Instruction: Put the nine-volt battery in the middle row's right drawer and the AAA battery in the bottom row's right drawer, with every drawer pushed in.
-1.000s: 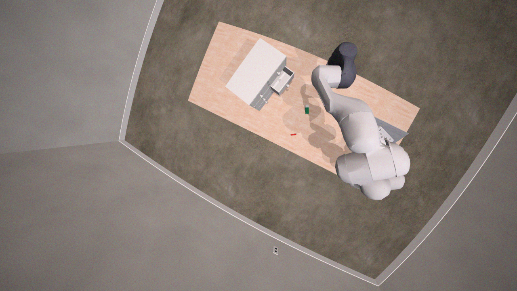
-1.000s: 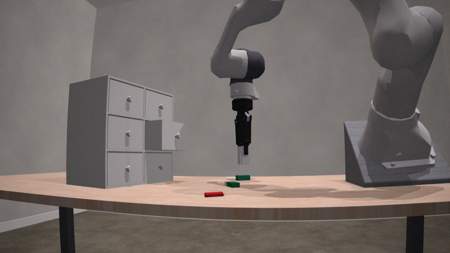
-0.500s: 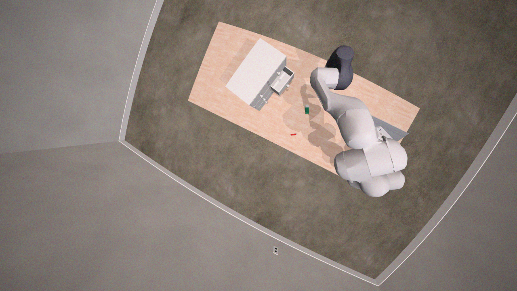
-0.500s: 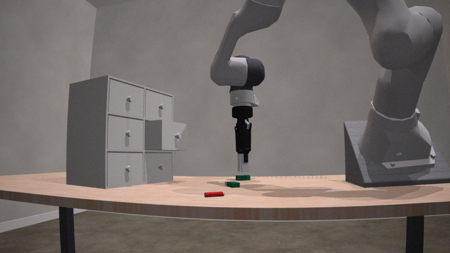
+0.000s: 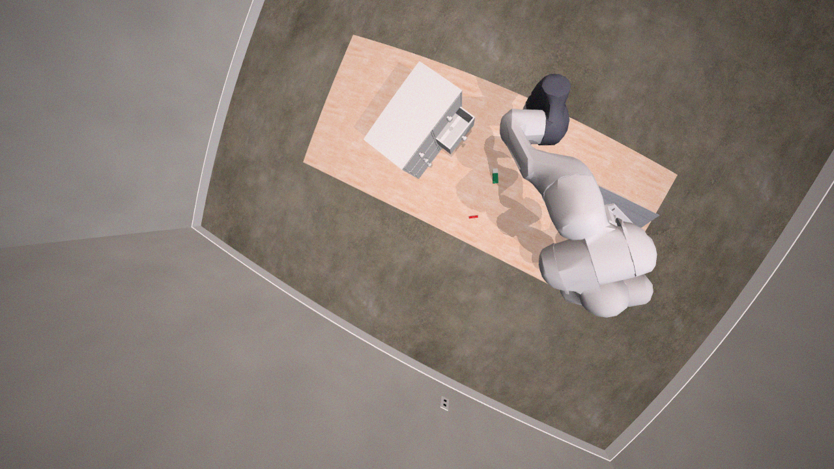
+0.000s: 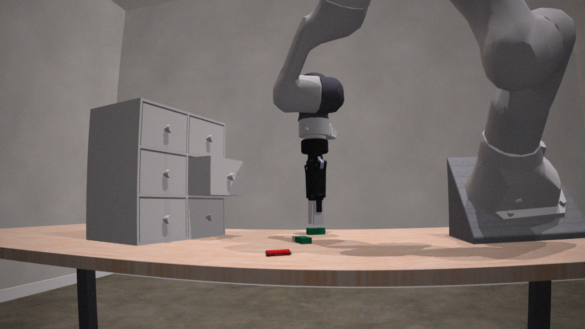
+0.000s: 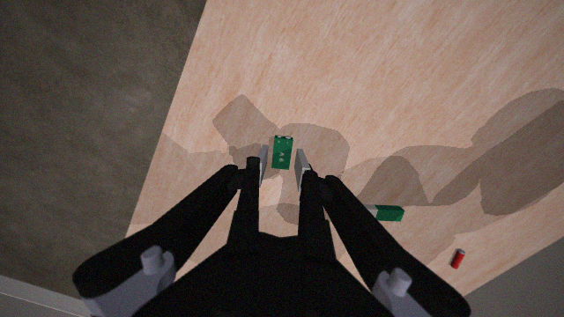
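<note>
The green nine-volt battery is 10 mm behind my hand and 50 mm below it. Also, from my hand: red AAA battery 10 mm behind, 410 mm to the left, 50 mm below.
</note>
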